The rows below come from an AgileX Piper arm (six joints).
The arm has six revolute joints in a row. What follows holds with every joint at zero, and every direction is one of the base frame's. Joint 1 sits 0.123 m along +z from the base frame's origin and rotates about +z. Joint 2 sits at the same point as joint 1 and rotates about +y. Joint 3 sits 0.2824 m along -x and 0.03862 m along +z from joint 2 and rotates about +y. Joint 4 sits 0.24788 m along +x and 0.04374 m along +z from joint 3 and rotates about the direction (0.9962, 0, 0.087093). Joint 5 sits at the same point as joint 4 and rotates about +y. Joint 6 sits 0.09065 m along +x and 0.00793 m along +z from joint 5 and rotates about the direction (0.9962, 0, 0.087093). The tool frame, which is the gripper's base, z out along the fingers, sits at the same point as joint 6; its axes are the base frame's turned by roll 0, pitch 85 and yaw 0 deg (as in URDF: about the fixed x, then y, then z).
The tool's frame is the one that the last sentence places.
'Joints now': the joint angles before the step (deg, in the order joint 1, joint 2, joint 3, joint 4, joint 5, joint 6). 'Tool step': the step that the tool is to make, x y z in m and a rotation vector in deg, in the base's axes. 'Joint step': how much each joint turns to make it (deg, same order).
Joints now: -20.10, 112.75, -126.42, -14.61, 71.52, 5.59
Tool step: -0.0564, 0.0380, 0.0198, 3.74, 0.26, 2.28
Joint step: 1.83, -14.78, 16.39, 3.20, 0.02, 0.68
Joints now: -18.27, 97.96, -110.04, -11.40, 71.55, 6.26
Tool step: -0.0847, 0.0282, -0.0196, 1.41, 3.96, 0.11
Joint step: 0.00, -18.86, 25.17, 0.00, -2.08, 0.36
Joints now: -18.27, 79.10, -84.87, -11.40, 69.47, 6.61
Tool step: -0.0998, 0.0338, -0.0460, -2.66, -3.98, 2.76
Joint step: 0.02, -24.49, 28.80, -0.36, -9.33, -1.17
